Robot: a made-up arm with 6 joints.
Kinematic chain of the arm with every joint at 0, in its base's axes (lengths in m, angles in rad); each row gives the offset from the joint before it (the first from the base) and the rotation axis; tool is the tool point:
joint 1: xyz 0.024 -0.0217 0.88 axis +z
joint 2: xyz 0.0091 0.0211 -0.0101 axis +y
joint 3: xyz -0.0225 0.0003 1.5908 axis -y
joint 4: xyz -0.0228 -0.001 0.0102 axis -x
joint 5: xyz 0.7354 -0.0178 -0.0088 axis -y
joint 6: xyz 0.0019 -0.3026 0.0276 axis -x
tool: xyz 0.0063 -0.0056 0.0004
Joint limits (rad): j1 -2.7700..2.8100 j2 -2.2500..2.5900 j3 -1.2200..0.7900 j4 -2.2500..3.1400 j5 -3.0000..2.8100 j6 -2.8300..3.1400
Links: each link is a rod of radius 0.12 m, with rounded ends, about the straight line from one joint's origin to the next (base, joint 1, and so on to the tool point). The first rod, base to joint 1, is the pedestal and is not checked.
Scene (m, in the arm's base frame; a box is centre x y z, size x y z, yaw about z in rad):
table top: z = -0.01
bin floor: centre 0.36 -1.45 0 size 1.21 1.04 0.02 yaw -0.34
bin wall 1: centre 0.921 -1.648 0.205 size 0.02 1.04 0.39 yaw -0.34
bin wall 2: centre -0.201 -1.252 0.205 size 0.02 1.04 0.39 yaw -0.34
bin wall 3: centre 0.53 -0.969 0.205 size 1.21 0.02 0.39 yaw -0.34
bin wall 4: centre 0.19 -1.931 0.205 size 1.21 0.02 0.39 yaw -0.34
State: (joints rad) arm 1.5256 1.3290 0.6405 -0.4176 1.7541 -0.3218
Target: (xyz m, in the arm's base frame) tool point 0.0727 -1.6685 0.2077
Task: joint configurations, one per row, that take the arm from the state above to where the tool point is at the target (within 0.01 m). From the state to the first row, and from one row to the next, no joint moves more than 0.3 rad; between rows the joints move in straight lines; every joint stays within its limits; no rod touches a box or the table.
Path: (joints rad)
1: 1.2355 1.3182 0.5795 -0.4203 1.7546 -0.3212
2: 0.9453 1.3075 0.5185 -0.4229 1.7551 -0.3207
3: 0.6552 1.2967 0.4576 -0.4256 1.7556 -0.3201
4: 0.3651 1.2860 0.3966 -0.4283 1.7561 -0.3195
5: 0.0749 1.2752 0.3356 -0.4310 1.7566 -0.3190
6: -0.2152 1.2645 0.2746 -0.4336 1.7570 -0.3184
7: -0.5054 1.2537 0.2137 -0.4363 1.7575 -0.3178
8: -0.7955 1.2430 0.1527 -0.4390 1.7580 -0.3173
9: -1.0856 1.2322 0.0917 -0.4416 1.7585 -0.3167
10: -1.3758 1.2215 0.0307 -0.4443 1.7590 -0.3162
11: -1.3733 1.3929 0.1142 -0.4148 1.7560 -0.3171
12: -1.3708 1.5644 0.1976 -0.3854 1.7530 -0.3181

